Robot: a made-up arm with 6 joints.
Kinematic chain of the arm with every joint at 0, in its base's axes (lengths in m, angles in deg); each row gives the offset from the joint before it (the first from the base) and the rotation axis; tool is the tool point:
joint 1: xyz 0 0 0.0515 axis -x
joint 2: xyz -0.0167 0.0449 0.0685 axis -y
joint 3: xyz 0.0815 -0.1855 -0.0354 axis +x
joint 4: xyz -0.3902 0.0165 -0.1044 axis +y
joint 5: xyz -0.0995 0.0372 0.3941 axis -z
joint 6: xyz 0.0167 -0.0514 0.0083 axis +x
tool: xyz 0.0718 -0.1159 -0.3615
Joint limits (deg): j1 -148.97..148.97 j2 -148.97..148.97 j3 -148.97..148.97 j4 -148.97..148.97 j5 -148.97..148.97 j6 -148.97..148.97
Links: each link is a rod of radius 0.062 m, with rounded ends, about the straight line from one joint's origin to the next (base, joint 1, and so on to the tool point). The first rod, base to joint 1, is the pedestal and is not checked.
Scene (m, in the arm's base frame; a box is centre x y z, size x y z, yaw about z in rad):
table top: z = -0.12
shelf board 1: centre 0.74 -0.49 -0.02 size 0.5 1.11 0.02 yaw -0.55
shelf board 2: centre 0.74 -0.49 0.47 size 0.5 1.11 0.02 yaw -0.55
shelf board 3: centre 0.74 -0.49 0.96 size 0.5 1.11 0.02 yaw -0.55
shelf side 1: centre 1.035 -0.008 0.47 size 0.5 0.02 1 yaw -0.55
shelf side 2: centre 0.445 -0.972 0.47 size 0.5 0.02 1 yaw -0.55
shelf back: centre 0.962 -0.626 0.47 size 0.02 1.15 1 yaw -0.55
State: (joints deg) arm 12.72 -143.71 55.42 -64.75 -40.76 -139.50
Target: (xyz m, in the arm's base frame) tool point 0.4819 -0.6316 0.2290
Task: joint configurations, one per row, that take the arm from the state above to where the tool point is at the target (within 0.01 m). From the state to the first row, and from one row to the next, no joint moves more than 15 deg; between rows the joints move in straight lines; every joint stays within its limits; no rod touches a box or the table.
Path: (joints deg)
1: 22.54 -139.48 52.42 -60.65 -44.49 -126.70
2: 32.37 -135.24 49.42 -56.56 -48.22 -113.91
3: 42.19 -131.01 46.43 -52.46 -51.95 -101.11
4: 52.01 -126.78 43.43 -48.37 -55.68 -88.32
5: 42.58 -131.96 43.67 -37.27 -57.14 -87.22
6: 33.15 -137.15 43.92 -26.18 -58.61 -86.13
7: 23.72 -142.34 44.16 -15.08 -60.07 -85.03
8: 15.94 -145.65 48.11 -21.89 -54.94 -99.50
9: 8.17 -148.97 52.05 -28.70 -49.80 -113.96

